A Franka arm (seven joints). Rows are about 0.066 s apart.
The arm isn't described. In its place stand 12 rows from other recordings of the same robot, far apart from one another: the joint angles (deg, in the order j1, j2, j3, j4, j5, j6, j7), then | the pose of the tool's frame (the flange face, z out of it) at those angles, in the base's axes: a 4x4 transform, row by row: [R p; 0 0 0 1], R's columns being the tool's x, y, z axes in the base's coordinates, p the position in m.
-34.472 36.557 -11.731 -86.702 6.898 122.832 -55.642 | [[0.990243 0.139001 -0.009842 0.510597], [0.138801 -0.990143 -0.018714 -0.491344], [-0.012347 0.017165 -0.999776 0.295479], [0 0 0 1]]
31.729 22.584 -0.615 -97.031 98.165 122.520 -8.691 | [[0.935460 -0.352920 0.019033 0.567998], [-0.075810 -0.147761 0.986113 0.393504], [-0.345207 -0.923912 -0.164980 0.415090], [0 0 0 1]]
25.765 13.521 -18.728 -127.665 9.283 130.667 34.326 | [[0.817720 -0.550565 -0.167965 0.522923], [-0.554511 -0.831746 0.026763 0.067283], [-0.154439 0.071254 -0.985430 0.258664], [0 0 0 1]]
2.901 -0.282 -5.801 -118.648 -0.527 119.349 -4.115 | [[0.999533 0.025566 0.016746 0.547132], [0.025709 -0.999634 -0.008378 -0.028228], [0.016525 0.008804 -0.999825 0.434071], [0 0 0 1]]
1.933 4.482 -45.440 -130.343 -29.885 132.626 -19.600 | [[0.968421 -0.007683 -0.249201 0.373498], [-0.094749 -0.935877 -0.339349 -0.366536], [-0.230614 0.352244 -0.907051 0.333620], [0 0 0 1]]
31.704 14.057 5.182 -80.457 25.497 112.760 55.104 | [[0.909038 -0.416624 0.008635 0.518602], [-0.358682 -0.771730 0.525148 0.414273], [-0.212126 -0.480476 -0.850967 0.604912], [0 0 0 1]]
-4.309 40.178 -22.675 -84.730 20.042 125.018 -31.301 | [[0.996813 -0.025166 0.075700 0.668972], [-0.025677 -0.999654 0.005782 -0.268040], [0.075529 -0.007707 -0.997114 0.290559], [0 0 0 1]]
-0.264 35.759 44.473 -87.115 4.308 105.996 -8.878 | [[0.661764 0.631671 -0.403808 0.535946], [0.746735 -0.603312 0.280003 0.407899], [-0.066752 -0.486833 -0.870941 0.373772], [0 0 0 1]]
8.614 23.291 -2.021 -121.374 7.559 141.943 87.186 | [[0.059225 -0.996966 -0.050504 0.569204], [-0.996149 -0.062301 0.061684 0.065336], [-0.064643 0.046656 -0.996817 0.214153], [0 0 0 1]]
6.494 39.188 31.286 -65.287 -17.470 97.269 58.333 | [[0.915432 -0.399027 -0.052547 0.650644], [-0.399347 -0.916788 0.004717 0.324621], [-0.050057 0.016666 -0.998607 0.435744], [0 0 0 1]]
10.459 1.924 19.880 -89.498 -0.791 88.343 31.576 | [[0.998838 -0.020883 -0.043425 0.486202], [-0.022119 -0.999358 -0.028183 0.279044], [-0.042809 0.029111 -0.998659 0.608522], [0 0 0 1]]
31.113 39.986 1.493 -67.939 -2.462 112.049 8.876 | [[0.909447 0.409268 0.073521 0.638319], [0.409022 -0.912325 0.019057 0.398526], [0.074875 0.012740 -0.997112 0.382151], [0 0 0 1]]
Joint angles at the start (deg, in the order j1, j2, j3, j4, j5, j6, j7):
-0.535, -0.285, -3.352, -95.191, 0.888, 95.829, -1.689
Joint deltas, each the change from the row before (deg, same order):
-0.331, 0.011, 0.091, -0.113, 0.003, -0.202, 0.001
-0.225, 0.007, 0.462, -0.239, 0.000, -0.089, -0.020
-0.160, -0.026, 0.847, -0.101, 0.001, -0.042, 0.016
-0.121, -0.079, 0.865, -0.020, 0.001, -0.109, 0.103
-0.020, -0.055, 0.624, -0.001, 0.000, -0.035, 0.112
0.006, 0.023, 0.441, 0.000, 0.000, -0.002, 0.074
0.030, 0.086, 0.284, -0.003, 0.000, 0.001, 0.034
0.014, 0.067, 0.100, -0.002, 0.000, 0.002, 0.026
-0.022, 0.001, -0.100, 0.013, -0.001, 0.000, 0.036
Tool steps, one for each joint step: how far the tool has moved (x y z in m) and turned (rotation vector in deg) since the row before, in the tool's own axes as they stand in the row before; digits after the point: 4 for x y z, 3 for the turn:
-0.0005, 0.0023, 0.0013, 0.008, -0.322, 0.243
-0.0003, -0.0023, 0.0022, 0.009, -0.338, -0.253
-0.0002, -0.0067, 0.0008, 0.004, -0.128, -0.670
-0.0004, -0.0073, -0.0003, 0.001, -0.062, -0.642
-0.0002, -0.0059, -0.0004, -0.003, 0.010, -0.493
0.0002, -0.0044, 0.0003, -0.002, -0.032, -0.373
0.0004, -0.0030, 0.0009, 0.001, -0.093, -0.279
0.0003, -0.0011, 0.0007, 0.001, -0.069, -0.087
0.0000, 0.0012, -0.0001, -0.001, 0.014, 0.158

